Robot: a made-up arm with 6 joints.
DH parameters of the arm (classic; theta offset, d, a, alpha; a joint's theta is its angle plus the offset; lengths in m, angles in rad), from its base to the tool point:
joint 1: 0 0.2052 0 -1.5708
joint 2: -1.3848 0 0.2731 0
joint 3: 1.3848 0 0.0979 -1.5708
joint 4: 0 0.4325 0 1.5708
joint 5: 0 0 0.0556 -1.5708
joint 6: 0 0.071 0 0
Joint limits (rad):
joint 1: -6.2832..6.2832
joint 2: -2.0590..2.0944
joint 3: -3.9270..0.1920
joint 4: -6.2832..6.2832
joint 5: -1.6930..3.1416
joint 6: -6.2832..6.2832
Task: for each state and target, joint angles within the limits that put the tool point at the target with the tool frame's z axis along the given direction. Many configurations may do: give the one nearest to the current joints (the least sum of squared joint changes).
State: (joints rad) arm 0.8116 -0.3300 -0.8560 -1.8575 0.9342 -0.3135
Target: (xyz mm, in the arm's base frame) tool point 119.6 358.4 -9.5 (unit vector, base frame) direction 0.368 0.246 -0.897
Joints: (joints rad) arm 1.1549 0.2866 -0.6187 -1.8219 0.2474 -0.3135
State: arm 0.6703 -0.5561 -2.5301 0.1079 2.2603 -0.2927
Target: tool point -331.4 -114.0 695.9 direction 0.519 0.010 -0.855
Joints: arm 0.2543 -1.3055 -2.0402 -0.3600 2.7915 -0.2927
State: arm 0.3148 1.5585 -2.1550 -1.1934 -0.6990 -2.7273
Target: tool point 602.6 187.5 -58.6 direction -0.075 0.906 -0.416
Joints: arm 0.1727 1.6744 -2.5947 -1.8722 -1.2481 -2.7273
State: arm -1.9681 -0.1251 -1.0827 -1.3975 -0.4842 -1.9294
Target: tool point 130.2 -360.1 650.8 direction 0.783 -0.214 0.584
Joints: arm -1.4045 -0.2650 -1.3624 -0.9176 -1.1884 -1.9294
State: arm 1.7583 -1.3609 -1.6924 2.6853 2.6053 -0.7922
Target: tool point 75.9 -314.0 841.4 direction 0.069 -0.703 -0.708
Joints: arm 1.8676 -0.8937 -2.1553 2.9215 2.4479 -0.7922
